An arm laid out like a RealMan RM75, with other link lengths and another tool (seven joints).
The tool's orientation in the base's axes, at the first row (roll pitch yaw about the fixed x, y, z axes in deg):
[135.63, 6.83, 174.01]
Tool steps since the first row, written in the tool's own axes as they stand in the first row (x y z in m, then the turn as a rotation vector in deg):
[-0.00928, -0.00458, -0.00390, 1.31, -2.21, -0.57]
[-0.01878, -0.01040, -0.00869, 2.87, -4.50, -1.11]
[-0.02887, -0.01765, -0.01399, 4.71, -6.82, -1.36]
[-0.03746, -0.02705, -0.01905, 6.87, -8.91, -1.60]
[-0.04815, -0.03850, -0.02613, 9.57, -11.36, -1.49]
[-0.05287, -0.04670, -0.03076, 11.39, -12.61, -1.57]
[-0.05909, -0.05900, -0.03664, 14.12, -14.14, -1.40]
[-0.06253, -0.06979, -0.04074, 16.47, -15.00, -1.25]
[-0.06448, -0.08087, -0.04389, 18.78, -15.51, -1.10]
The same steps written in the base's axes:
[0.00859, -0.00694, 0.00069, -1.37, -1.85, -1.29]
[0.01726, -0.01540, 0.00118, -2.97, -3.70, -2.68]
[0.02645, -0.02530, 0.00111, -4.81, -5.35, -4.33]
[0.03421, -0.03643, -0.00081, -6.96, -6.80, -5.87]
[0.04374, -0.05064, -0.00246, -9.59, -8.21, -7.97]
[0.04774, -0.06020, -0.00431, -11.39, -8.97, -9.00]
[0.05306, -0.07374, -0.00793, -14.05, -9.67, -10.50]
[0.05590, -0.08467, -0.01210, -16.34, -9.95, -11.49]
[0.05742, -0.09501, -0.01733, -18.59, -9.97, -12.22]

